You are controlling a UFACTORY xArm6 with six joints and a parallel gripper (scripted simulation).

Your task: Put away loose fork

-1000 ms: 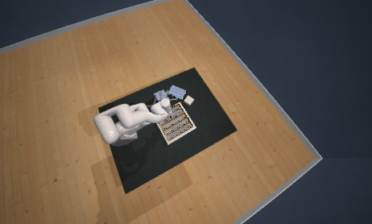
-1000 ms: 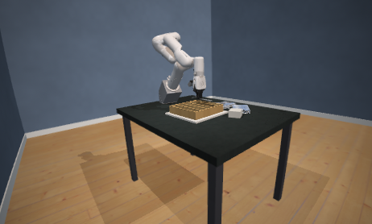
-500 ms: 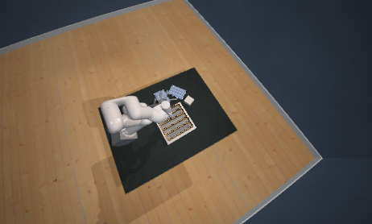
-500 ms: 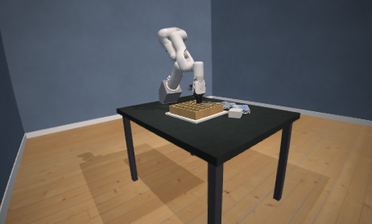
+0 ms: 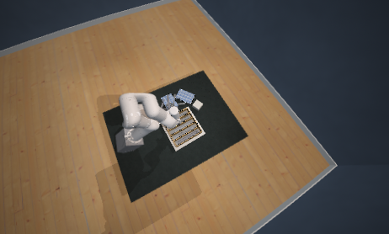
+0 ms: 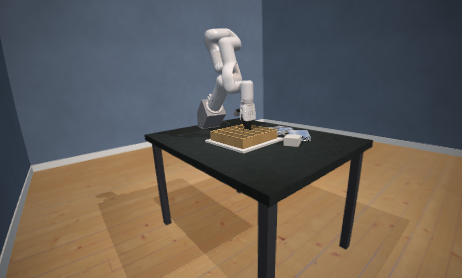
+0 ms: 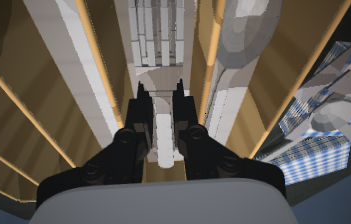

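The tray is 10 mm ahead of my hand, 60 mm to the right of it and 10 mm below it. From my hand the other things lie so: white block 280 mm ahead, 30 mm to the left, 40 mm below.
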